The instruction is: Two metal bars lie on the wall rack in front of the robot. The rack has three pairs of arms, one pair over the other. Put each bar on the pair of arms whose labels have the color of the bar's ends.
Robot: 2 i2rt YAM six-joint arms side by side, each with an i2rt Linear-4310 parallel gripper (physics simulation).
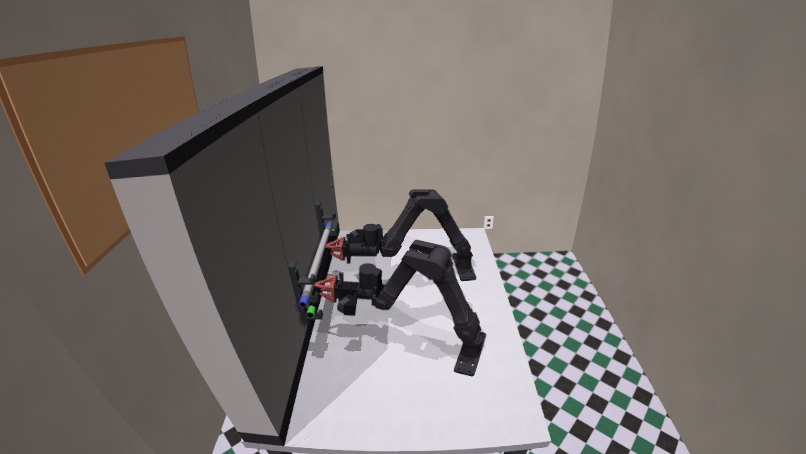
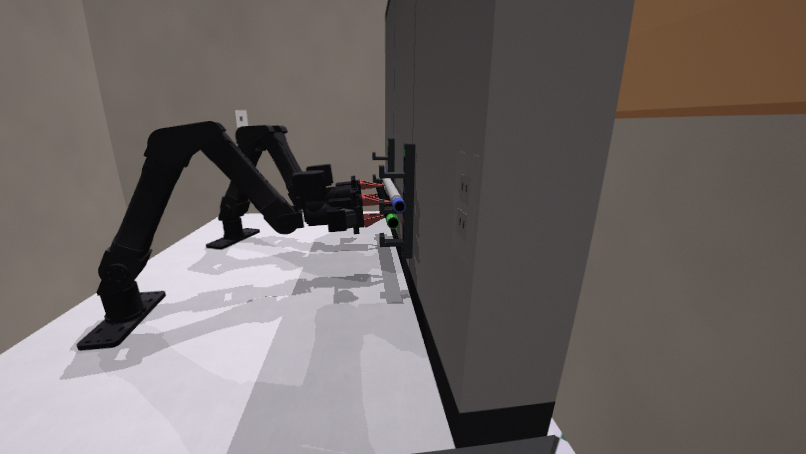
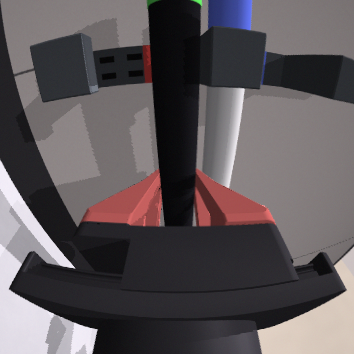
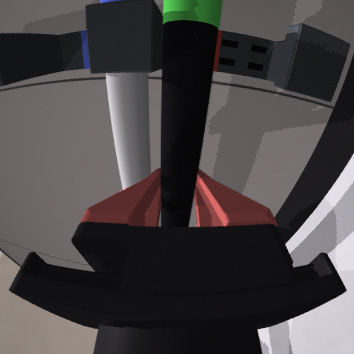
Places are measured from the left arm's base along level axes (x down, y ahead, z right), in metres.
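Pixels of known places: left gripper, fingertip midpoint: (image 1: 314, 287) (image 2: 384, 189) (image 3: 177, 175); right gripper, fingertip midpoint: (image 1: 325, 248) (image 4: 177, 174); left arm's base, origin of the base link: (image 1: 470, 352) (image 2: 234, 239); right arm's base, origin of the base link: (image 1: 463, 266) (image 2: 127, 318).
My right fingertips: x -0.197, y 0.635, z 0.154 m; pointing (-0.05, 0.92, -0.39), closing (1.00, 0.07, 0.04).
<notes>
Ahead of a thing's pixels: the offset from my right fingertips to its middle. "spot": to the spot under its first point. Level surfaces: height alone.
A black bar with green ends @(dx +0.001, dy -0.060, dz -0.113 m) (image 1: 310, 311) (image 2: 392, 220) (image 3: 175, 100) (image 4: 186, 100) is held level in front of the rack @(spot: dx -0.105, dy +0.060, dz +0.084 m) (image 2: 410, 169), off the lowest arms (image 3: 62, 67) (image 4: 317, 62) and just below the tips of the middle arms (image 3: 237, 57) (image 4: 120, 37). My left gripper (image 1: 316, 287) (image 3: 177, 175) and my right gripper (image 1: 329, 248) (image 4: 177, 174) are both shut on it. A silver bar with blue ends @(dx -0.034, dy -0.042, dz -0.112 m) (image 1: 318, 256) (image 3: 223, 125) (image 4: 129, 125) lies on the middle arms. A green label @(spot: dx -0.138, dy +0.045, dz +0.079 m) (image 2: 404, 152) is at the top, a blue label @(spot: dx -0.070, dy -0.103, dz -0.306 m) (image 3: 264, 67) in the middle and a red label @(spot: dx +0.016, dy -0.104, dz -0.306 m) (image 3: 147, 63) lowest.
The dark panel (image 1: 225, 214) behind the rack rises from the white table @(dx +0.197 m) (image 1: 394, 406). The top arms (image 2: 392, 174) stick out above the silver bar. Both robot arms stand on the table, facing the panel.
</notes>
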